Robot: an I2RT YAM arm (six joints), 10 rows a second.
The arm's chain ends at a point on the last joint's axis. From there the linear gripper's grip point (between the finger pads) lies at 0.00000 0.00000 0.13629 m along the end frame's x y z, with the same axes.
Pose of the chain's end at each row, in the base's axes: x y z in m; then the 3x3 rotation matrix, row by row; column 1 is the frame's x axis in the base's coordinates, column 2 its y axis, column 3 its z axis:
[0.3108 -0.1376 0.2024], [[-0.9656 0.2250 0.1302], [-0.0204 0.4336 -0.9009], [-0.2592 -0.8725 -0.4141]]
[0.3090 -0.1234 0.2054], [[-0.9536 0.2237 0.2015], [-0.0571 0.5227 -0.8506], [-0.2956 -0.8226 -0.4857]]
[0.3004 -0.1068 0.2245], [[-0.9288 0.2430 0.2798], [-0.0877 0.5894 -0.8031], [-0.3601 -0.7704 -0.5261]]
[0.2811 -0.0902 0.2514], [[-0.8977 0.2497 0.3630], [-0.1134 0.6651 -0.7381], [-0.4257 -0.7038 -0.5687]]
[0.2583 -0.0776 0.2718], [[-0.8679 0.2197 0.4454], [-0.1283 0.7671 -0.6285], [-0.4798 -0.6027 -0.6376]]
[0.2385 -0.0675 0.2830], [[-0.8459 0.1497 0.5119], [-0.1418 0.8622 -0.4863], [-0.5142 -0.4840 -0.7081]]
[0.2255 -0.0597 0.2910], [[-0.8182 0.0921 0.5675], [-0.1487 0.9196 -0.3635], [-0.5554 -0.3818 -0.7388]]
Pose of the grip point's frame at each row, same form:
[0.3285 -0.2604 0.1460], [[-0.9656 0.2250 0.1302], [-0.0204 0.4336 -0.9009], [-0.2592 -0.8725 -0.4141]]
[0.3365 -0.2393 0.1392], [[-0.9536 0.2237 0.2015], [-0.0571 0.5227 -0.8506], [-0.2956 -0.8226 -0.4857]]
[0.3385 -0.2163 0.1528], [[-0.9288 0.2430 0.2798], [-0.0877 0.5894 -0.8031], [-0.3601 -0.7704 -0.5261]]
[0.3306 -0.1908 0.1739], [[-0.8977 0.2497 0.3630], [-0.1134 0.6651 -0.7381], [-0.4257 -0.7038 -0.5687]]
[0.3190 -0.1633 0.1849], [[-0.8679 0.2197 0.4454], [-0.1283 0.7671 -0.6285], [-0.4798 -0.6027 -0.6376]]
[0.3083 -0.1338 0.1865], [[-0.8459 0.1497 0.5119], [-0.1418 0.8622 -0.4863], [-0.5142 -0.4840 -0.7081]]
[0.3028 -0.1092 0.1903], [[-0.8182 0.0921 0.5675], [-0.1487 0.9196 -0.3635], [-0.5554 -0.3818 -0.7388]]

